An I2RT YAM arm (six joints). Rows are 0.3 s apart.
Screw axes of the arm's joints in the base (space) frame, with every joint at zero. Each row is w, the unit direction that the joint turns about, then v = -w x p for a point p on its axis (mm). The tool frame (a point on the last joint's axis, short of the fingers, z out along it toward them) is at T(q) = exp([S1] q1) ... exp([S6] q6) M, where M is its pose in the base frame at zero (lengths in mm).
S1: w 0 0 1 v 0 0 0
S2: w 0 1 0 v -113.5 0 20
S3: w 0 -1 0 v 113.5 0 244
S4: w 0 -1 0 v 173.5 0 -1
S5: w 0 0 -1 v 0 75 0
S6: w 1 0 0 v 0 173.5 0
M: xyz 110.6 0 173.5 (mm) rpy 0 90 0 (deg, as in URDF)
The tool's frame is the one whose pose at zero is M.
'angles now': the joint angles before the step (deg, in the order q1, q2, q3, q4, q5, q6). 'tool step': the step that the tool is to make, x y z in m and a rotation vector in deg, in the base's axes. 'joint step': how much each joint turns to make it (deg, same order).
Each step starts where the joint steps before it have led.
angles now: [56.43, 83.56, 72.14, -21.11, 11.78, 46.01]
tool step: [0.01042, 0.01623, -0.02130, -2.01, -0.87, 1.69]
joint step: [0.01, 4.35, -0.57, 4.23, -0.42, -2.51]
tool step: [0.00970, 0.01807, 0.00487, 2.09, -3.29, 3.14]
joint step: [0.13, 3.54, 3.13, 4.51, -1.75, -2.97]
